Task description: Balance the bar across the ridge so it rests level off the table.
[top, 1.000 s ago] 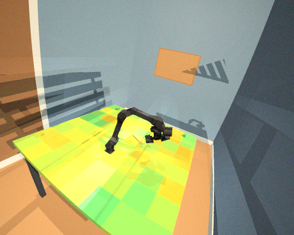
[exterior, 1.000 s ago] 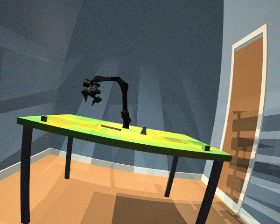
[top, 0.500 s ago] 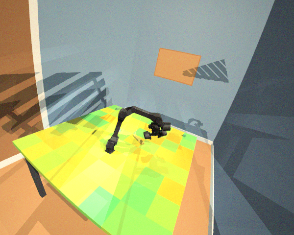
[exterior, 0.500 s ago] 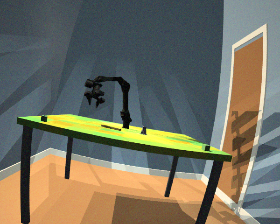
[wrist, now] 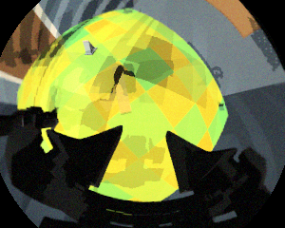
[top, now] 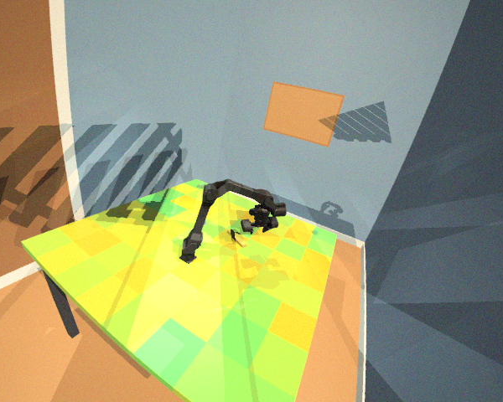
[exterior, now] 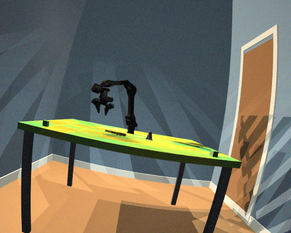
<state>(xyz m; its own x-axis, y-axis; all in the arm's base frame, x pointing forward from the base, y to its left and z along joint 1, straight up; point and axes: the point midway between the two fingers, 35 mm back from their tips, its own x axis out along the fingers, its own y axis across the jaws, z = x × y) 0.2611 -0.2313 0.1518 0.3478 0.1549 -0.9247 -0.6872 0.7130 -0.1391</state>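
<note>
The bar lies 12 cm to the left of my gripper tip, 11 cm below it and 3 cm ahead of it.
</note>
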